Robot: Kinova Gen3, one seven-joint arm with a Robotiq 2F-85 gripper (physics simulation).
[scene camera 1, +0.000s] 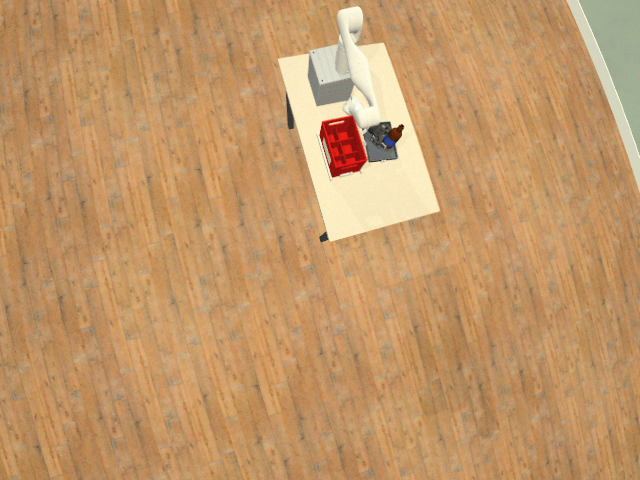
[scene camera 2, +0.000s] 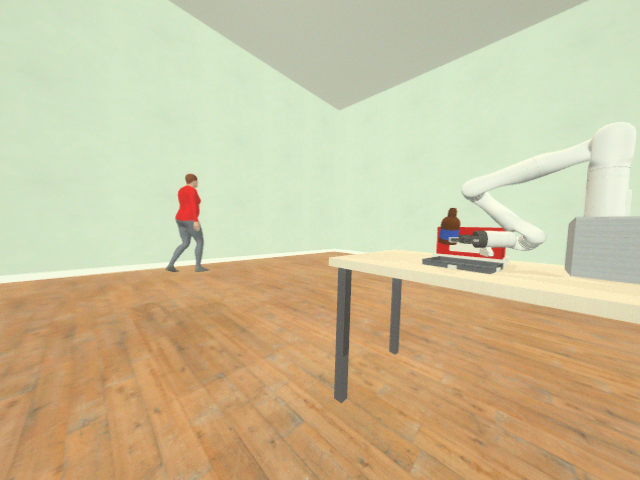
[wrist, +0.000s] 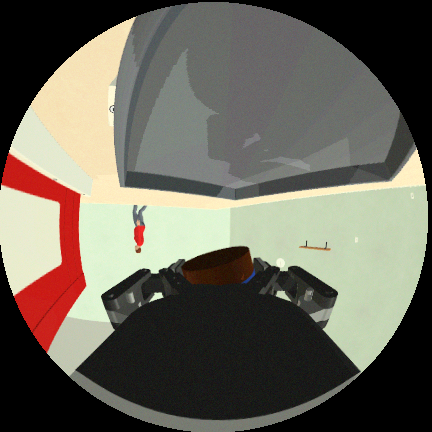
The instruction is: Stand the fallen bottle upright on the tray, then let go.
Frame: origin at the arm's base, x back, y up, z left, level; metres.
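Seen in the pictures: gripper, fingertip midpoint: (scene camera 1: 390, 143) (scene camera 2: 445, 238) (wrist: 218, 266); arm's base, link origin: (scene camera 1: 343, 67) (scene camera 2: 603, 218).
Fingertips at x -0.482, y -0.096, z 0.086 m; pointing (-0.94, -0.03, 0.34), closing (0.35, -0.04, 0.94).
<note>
Pixels of each thing's top centre, then the offset from my fingertips to it. Level surfaces: height alone.
- brown bottle, top centre: (wrist: 227, 349) (scene camera 2: 451, 208) (scene camera 1: 400, 128) dx +0.016, dy +0.137, dz +0.012 m
- dark grey tray, top centre: (wrist: 258, 167) (scene camera 2: 461, 260) (scene camera 1: 380, 140) dx +0.065, dy -0.092, dz +0.007 m
- red crate, top centre: (scene camera 1: 344, 140) (scene camera 2: 471, 227) dx +0.101, dy +0.058, dz -0.270 m
- table, surface height: dy -0.117 m
The brown bottle (scene camera 1: 394, 134) (scene camera 2: 450, 223) (wrist: 218, 266) with a blue label is held neck up and looks close to upright in scene camera 2. Its base is a little above the dark grey tray (scene camera 1: 382, 155) (scene camera 2: 462, 265) (wrist: 175, 183), with a gap between them. My gripper (scene camera 1: 387, 140) (scene camera 2: 452, 239) (wrist: 218, 266) is shut on the bottle's lower part at the label, reaching in about level from the arm's side. In the wrist view the bottle's base shows between the fingers, and the gripper body hides the rest.
A red crate (scene camera 1: 356, 166) (scene camera 2: 470, 230) (wrist: 72, 240) with compartments stands close beside the tray on the table (scene camera 1: 382, 201) (scene camera 2: 382, 258). A grey block (scene camera 1: 333, 93) (scene camera 2: 602, 248) stands at the arm's base. A person in red (scene camera 2: 188, 204) (wrist: 139, 234) is away from the table.
</note>
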